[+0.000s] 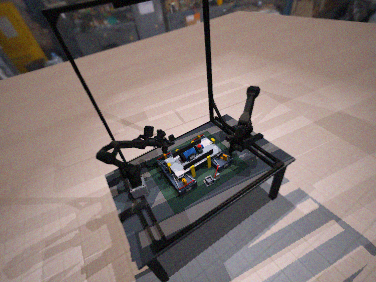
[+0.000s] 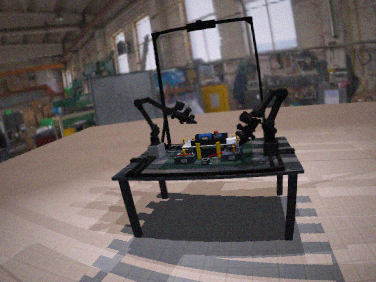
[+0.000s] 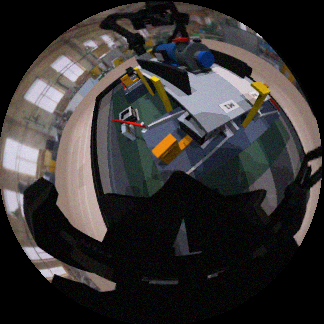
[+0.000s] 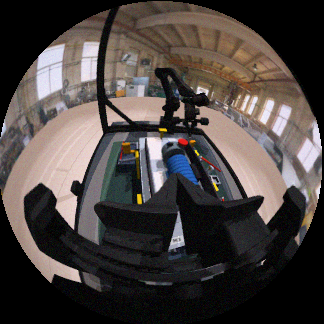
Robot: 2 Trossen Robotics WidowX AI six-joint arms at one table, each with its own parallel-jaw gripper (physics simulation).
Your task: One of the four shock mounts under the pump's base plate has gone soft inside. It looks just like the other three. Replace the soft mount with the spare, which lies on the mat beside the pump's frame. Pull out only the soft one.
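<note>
The pump, with a blue motor, sits on a grey base plate over a dark blue frame on the green mat. A dark mount shows under the plate's M1 corner; the other mounts are hidden. The spare mount lies on the mat beside the frame. My left gripper is shut and empty, just off the M1 corner. My right gripper is shut and empty, above the plate's M3 end.
Yellow posts stand along the plate's edges. Orange blocks and red levers sit on the frame's corners. A black overhead gantry post rises behind the pump. Black rails run along the table's edges.
</note>
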